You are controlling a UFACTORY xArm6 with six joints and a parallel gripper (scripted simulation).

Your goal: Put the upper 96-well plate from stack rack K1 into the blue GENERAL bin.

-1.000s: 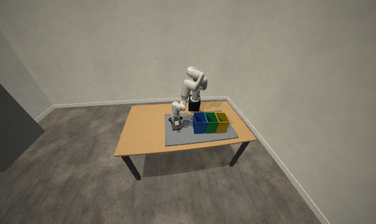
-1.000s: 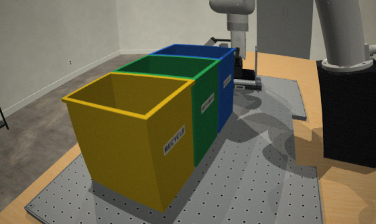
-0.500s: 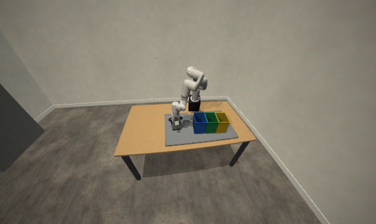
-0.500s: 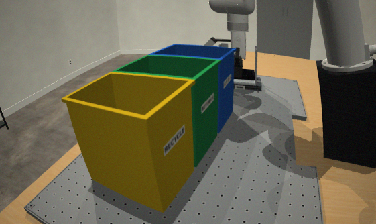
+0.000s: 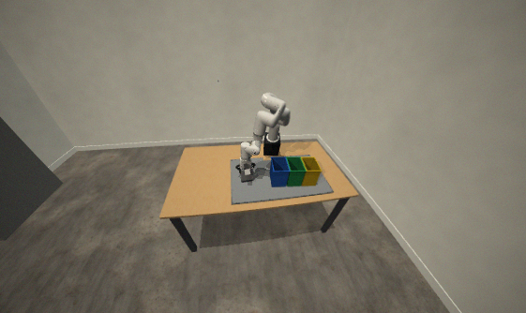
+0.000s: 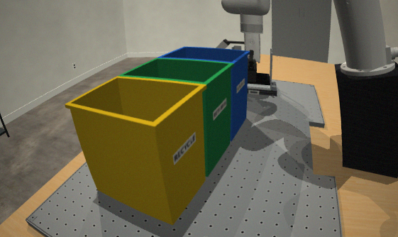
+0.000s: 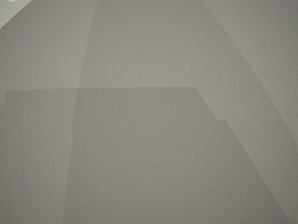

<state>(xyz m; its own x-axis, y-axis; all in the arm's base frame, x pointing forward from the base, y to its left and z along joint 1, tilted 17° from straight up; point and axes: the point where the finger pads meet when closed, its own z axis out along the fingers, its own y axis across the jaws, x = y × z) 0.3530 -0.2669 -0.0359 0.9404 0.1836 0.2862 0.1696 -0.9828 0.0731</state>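
Right now my hand is 3 cm above the pale plate. From my hand the other things lie so: black 96-well plate: 1 cm below; blue bin: 27 cm to the left, 5 cm ahead, 4 cm above; green bin: 40 cm to the left, 5 cm ahead, 4 cm above.
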